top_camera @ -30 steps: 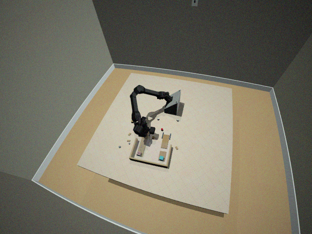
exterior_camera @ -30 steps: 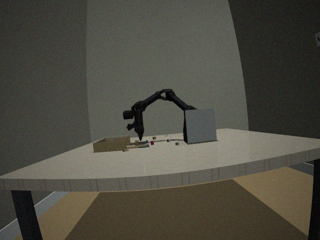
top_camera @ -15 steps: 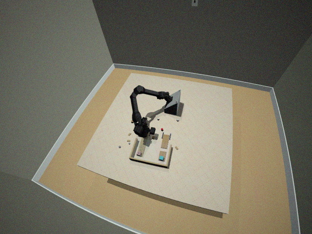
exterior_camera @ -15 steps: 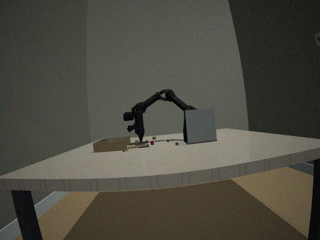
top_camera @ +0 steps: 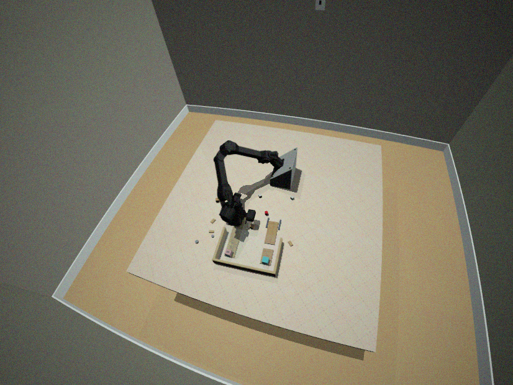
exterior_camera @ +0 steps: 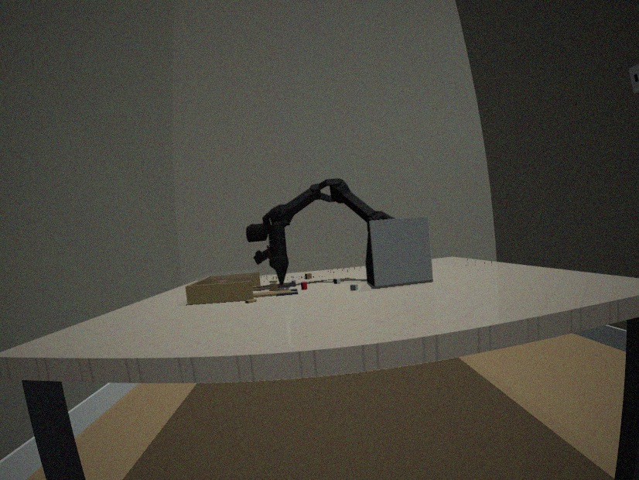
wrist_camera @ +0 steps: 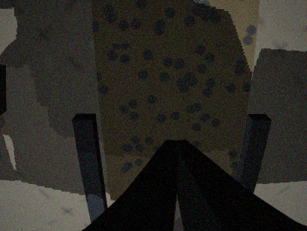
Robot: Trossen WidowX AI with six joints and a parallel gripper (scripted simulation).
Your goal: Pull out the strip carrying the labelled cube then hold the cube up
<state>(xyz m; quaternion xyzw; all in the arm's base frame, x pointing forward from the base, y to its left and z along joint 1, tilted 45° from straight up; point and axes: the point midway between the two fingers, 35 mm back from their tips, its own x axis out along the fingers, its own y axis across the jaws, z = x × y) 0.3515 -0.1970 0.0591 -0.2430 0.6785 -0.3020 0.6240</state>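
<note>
Now: the strip 100 mm ahead of my gripper tip. From my gripper tip the other things lie so: red piece (60 mm behind, 140 mm to the left, 10 mm above).
</note>
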